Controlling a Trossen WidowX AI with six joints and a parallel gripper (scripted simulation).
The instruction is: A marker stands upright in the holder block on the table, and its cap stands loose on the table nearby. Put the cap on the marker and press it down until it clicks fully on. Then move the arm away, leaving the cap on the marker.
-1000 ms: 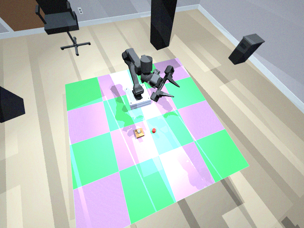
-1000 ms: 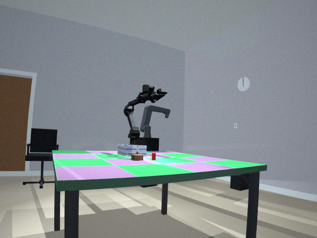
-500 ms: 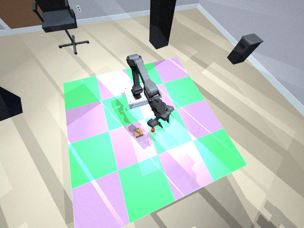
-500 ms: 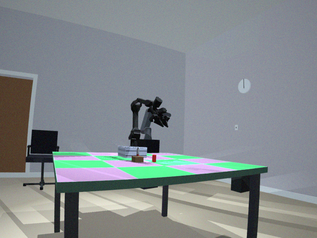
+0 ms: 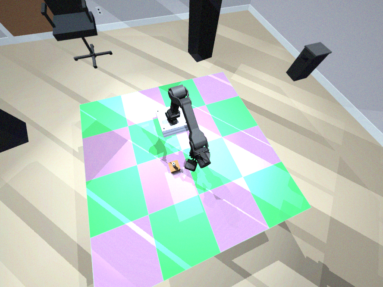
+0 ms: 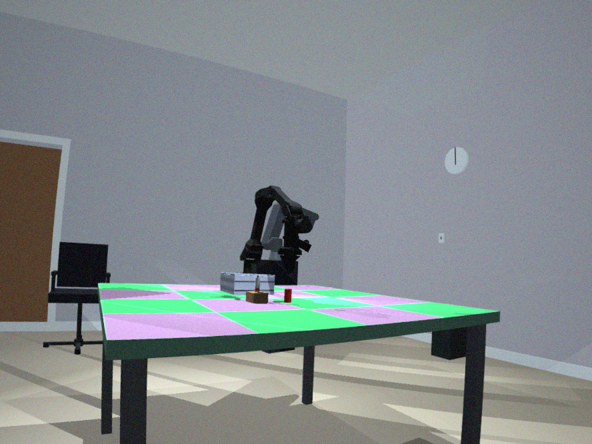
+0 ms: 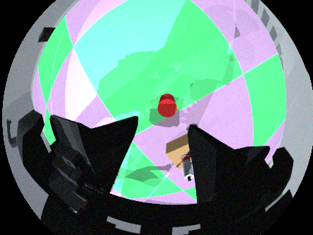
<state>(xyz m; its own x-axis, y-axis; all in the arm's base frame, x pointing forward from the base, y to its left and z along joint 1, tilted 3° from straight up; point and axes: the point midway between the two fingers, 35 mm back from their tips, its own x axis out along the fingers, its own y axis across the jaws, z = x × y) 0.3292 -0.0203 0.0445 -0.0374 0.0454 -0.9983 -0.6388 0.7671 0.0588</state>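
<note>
Right now the red cap is 10 mm to the right of my gripper tip and 90 mm below it. Also, from my gripper tip: tan holder block 40 mm behind, 120 mm to the right, 100 mm below.
</note>
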